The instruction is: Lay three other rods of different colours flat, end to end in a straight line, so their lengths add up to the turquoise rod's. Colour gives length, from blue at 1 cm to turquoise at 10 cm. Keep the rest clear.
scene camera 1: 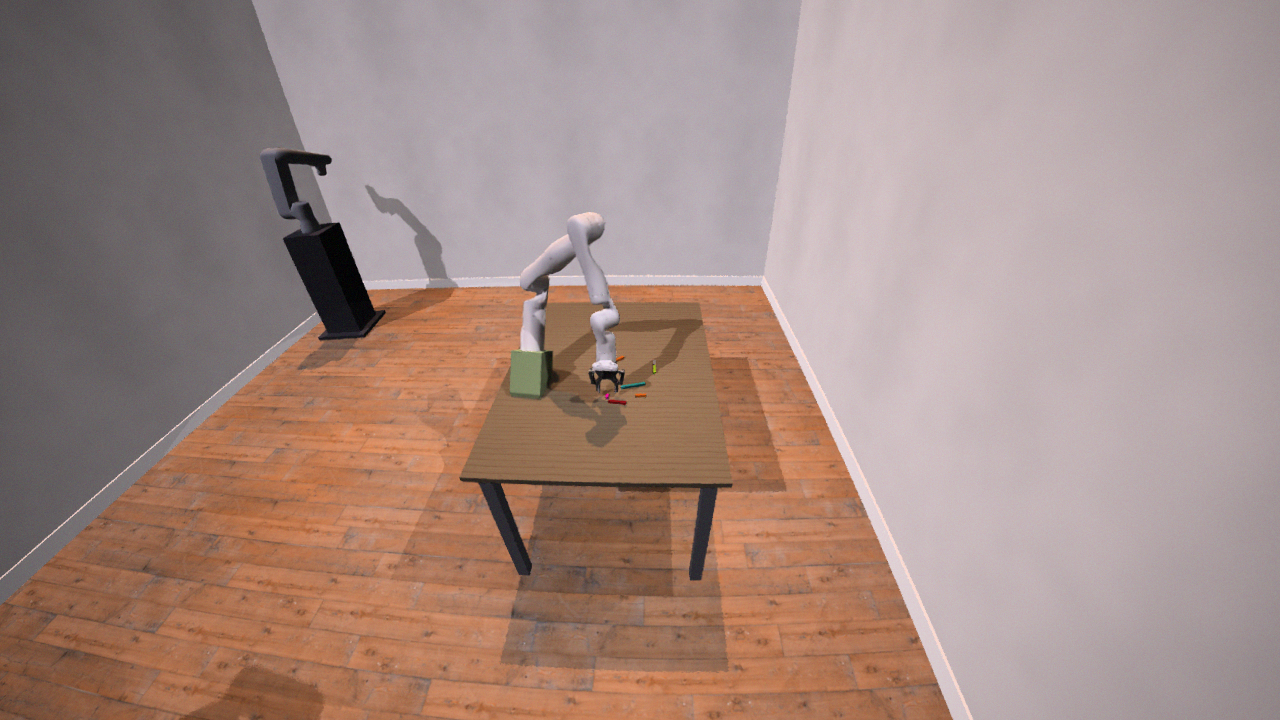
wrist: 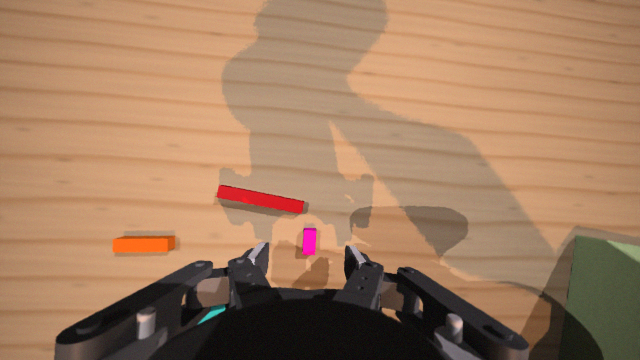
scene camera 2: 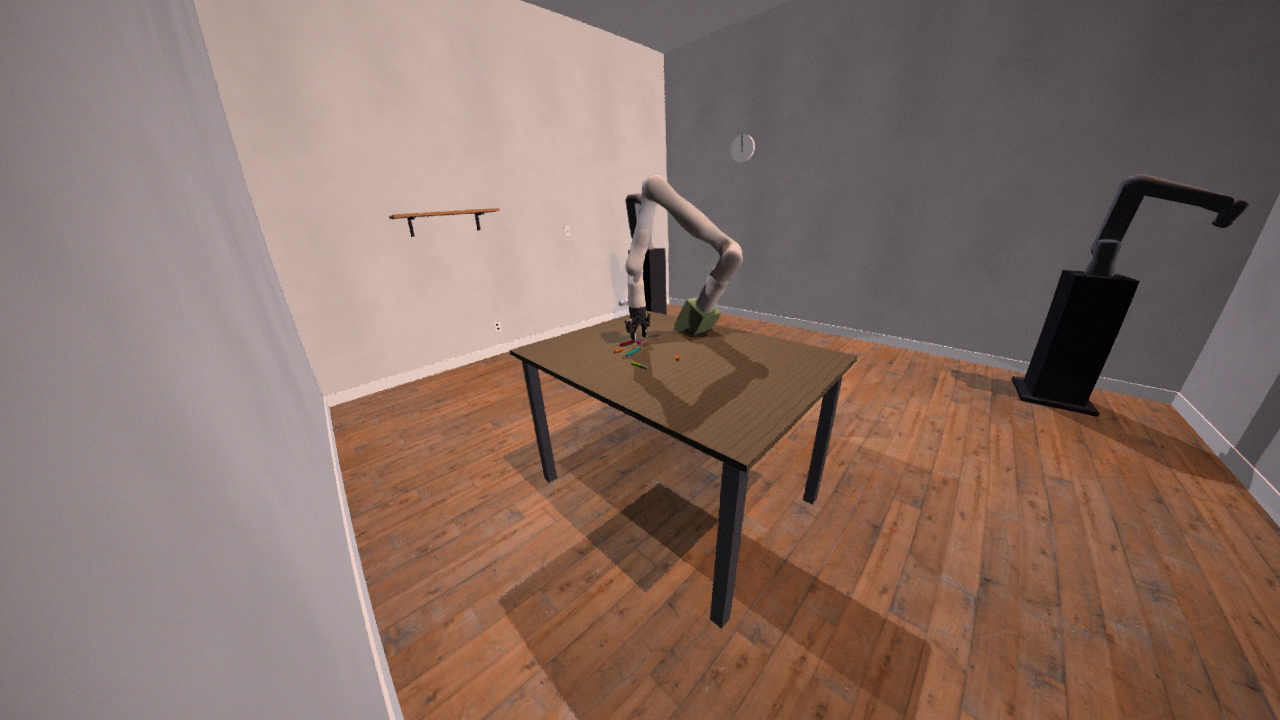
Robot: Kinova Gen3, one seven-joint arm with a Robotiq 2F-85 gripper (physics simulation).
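Frame: origin at the arm's base, x ahead, y left, z up, level; millimetres.
Where they show: gripper, fingertip midpoint: (scene camera 1: pixel 607 391) (wrist: pixel 307 256) (scene camera 2: pixel 639 339); arm's base, origin of the base link: (scene camera 1: pixel 532 350) (scene camera 2: pixel 704 306).
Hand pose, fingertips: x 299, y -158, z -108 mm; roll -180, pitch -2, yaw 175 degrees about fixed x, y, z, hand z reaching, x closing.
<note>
Things, the pixels of their top centre, and the offset from my fingertips. Level surfaces: height alone.
- short magenta rod, middle of its top: (wrist: pixel 309 242) (scene camera 1: pixel 607 395) dx -3, dy -7, dz -13 mm
- red rod, middle of its top: (wrist: pixel 260 199) (scene camera 1: pixel 617 401) (scene camera 2: pixel 626 342) dx +36, dy -44, dz -13 mm
- turquoise rod, middle of its top: (wrist: pixel 176 325) (scene camera 1: pixel 633 384) (scene camera 2: pixel 633 350) dx +104, dy +52, dz -13 mm
- lime rod, middle of its top: (scene camera 2: pixel 636 363) (scene camera 1: pixel 654 368) dx +201, dy +152, dz -13 mm
- small pale rod, middle of its top: (scene camera 1: pixel 654 362) dx +206, dy +194, dz -13 mm
- table, its level: dz -24 mm
My gripper (scene camera 1: pixel 606 388) (scene camera 2: pixel 636 335) (wrist: pixel 307 256) is open and empty, pointing down above the magenta rod. The short magenta rod (scene camera 1: pixel 606 395) (wrist: pixel 309 241) lies flat; in the wrist view it shows between the fingertips. The red rod (scene camera 1: pixel 617 402) (scene camera 2: pixel 629 342) (wrist: pixel 260 199) lies slanted near it. The turquoise rod (scene camera 1: pixel 633 385) (scene camera 2: pixel 633 351) (wrist: pixel 212 314) lies flat, mostly hidden by the gripper in the wrist view. The lime rod (scene camera 1: pixel 654 368) (scene camera 2: pixel 638 365) and a small pale rod (scene camera 1: pixel 654 361) lie end to end, apart from the others; a gap cannot be judged.
One orange rod (scene camera 1: pixel 640 394) (scene camera 2: pixel 618 350) (wrist: pixel 142 244) lies beside the red and turquoise rods. Another orange rod (scene camera 1: pixel 620 359) (scene camera 2: pixel 677 357) lies apart, behind the gripper in scene camera 1. The green block (scene camera 1: pixel 529 374) (scene camera 2: pixel 696 317) (wrist: pixel 602 295) stands at the arm's base on the table (scene camera 1: pixel 572 456).
</note>
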